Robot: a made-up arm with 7 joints.
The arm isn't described. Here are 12 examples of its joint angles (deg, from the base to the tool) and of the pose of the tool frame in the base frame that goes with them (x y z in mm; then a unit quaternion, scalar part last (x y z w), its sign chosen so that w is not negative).
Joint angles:
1: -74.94 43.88 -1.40 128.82 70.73 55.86 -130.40
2: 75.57 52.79 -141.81 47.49 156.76 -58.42 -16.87
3: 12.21 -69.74 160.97 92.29 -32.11 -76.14 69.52
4: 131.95 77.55 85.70 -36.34 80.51 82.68 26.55
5: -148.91 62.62 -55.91 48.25 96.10 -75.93 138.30
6: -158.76 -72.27 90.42 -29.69 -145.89 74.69 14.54
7: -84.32 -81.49 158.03 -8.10 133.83 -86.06 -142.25
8: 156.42 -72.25 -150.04 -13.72 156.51 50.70 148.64
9: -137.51 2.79 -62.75 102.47 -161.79 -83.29 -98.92
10: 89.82 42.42 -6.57 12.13 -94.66 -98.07 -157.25
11: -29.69 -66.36 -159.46 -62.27 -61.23 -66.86 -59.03
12: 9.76 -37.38 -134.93 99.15 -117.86 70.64 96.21
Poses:
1: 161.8 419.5 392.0 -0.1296 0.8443 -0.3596 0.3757
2: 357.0 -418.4 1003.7 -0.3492 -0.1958 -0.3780 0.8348
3: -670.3 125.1 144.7 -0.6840 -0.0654 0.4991 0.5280
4: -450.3 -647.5 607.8 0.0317 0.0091 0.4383 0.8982
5: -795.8 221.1 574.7 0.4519 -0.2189 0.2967 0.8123
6: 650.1 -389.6 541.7 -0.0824 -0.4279 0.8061 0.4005
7: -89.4 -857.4 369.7 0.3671 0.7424 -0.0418 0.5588
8: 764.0 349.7 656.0 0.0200 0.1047 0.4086 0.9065
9: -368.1 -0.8 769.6 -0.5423 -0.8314 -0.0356 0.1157
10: -77.7 -650.4 900.4 -0.5168 -0.4975 0.5205 0.4631
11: -447.9 -285.4 861.9 -0.3355 -0.1085 -0.3154 0.8810
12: -476.2 329.8 572.6 0.7795 -0.1193 -0.6117 0.0624
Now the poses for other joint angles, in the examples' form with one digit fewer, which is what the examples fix.
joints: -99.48 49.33 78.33 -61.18 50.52 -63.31 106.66
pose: -363 483 854 0.736 -0.565 -0.326 0.184
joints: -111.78 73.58 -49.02 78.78 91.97 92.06 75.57
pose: -432 626 262 -0.668 -0.672 -0.318 0.029
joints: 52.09 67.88 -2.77 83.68 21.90 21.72 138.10
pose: 416 -569 199 -0.841 0.533 -0.090 0.024
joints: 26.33 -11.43 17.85 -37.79 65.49 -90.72 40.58
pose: -283 242 1104 0.181 0.829 0.500 0.172
